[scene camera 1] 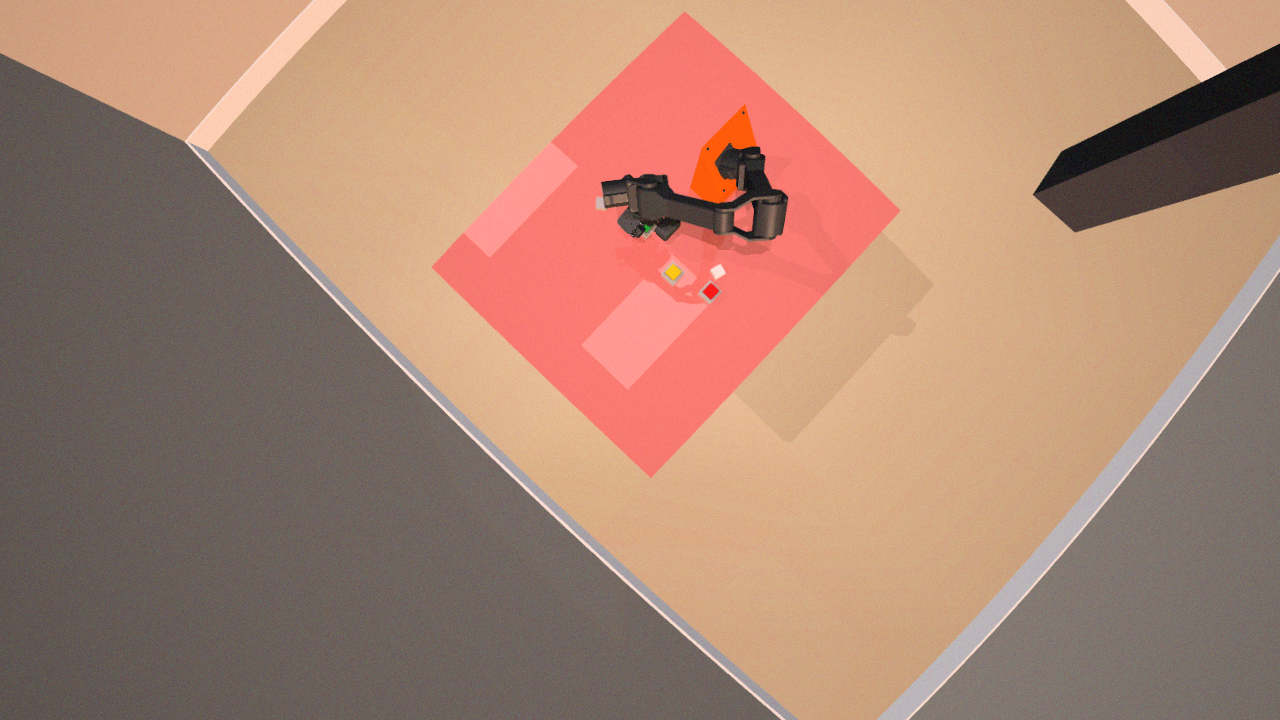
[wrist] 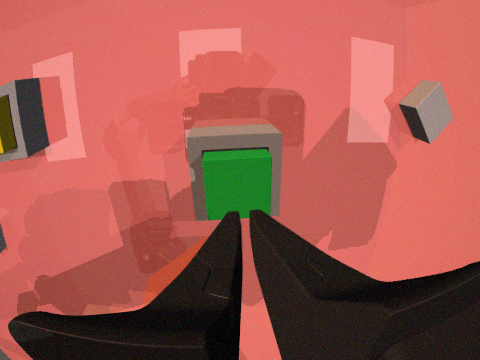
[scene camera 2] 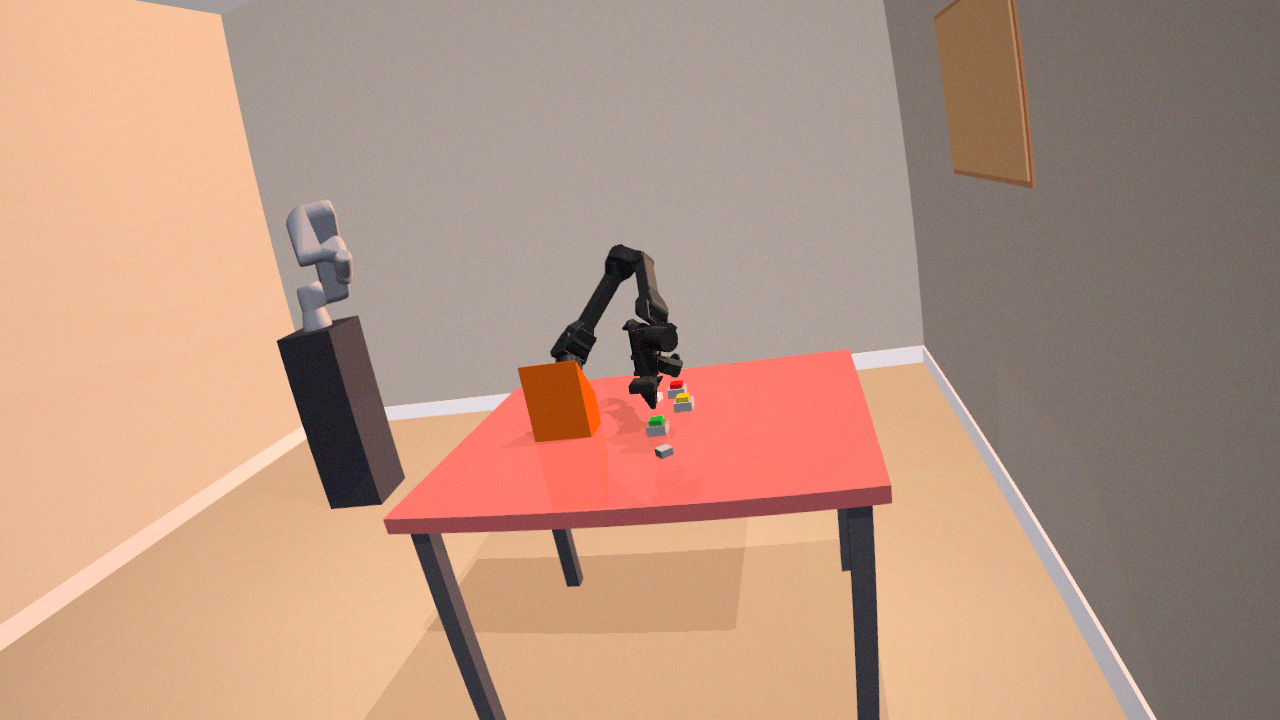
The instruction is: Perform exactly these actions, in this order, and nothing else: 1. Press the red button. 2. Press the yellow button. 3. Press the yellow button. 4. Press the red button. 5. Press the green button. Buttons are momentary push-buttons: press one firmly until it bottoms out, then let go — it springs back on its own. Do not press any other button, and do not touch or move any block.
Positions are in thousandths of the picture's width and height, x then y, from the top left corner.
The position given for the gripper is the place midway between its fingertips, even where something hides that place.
Note:
The gripper (scene camera 2: 511,567) is shut, holding nothing. Also in view: a grey block (wrist: 889,304) and a green button (wrist: 501,501).
The gripper is seen too in scene camera 1 (scene camera 1: 505,305) and in the wrist view (wrist: 507,615).

